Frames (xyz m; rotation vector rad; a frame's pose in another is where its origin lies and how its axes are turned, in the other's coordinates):
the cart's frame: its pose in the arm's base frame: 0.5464 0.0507 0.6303 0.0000 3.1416 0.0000
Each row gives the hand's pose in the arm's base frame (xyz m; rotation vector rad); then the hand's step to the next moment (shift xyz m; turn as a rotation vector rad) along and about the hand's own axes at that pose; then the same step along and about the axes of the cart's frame.
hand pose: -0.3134 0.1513 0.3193 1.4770 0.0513 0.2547
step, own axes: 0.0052 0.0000 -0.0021 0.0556 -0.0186 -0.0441
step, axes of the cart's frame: -0.0047 0.0031 -0.0004 -0.0483 0.0529 0.0159
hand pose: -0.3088 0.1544 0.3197 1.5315 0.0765 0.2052
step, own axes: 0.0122 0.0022 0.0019 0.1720 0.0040 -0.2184
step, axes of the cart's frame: -0.0121 0.0004 -0.0032 -0.1295 0.2459 -0.0086
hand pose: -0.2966 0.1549 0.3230 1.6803 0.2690 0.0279
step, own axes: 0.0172 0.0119 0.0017 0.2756 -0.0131 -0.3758
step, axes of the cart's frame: -0.0189 0.0004 -0.0091 -0.1999 0.4212 0.0020
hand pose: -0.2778 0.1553 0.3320 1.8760 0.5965 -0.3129
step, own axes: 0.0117 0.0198 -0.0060 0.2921 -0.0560 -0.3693
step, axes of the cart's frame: -0.0201 0.0029 -0.0123 -0.1909 0.4315 0.0464
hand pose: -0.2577 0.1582 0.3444 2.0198 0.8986 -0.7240
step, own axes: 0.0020 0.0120 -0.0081 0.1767 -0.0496 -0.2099
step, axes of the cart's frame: -0.0121 0.0022 -0.0079 -0.1007 0.2566 0.0418
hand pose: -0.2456 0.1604 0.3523 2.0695 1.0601 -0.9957
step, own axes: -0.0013 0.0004 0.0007 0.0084 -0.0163 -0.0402
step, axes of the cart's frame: 0.0004 -0.0013 -0.0008 -0.0034 0.0424 -0.0119
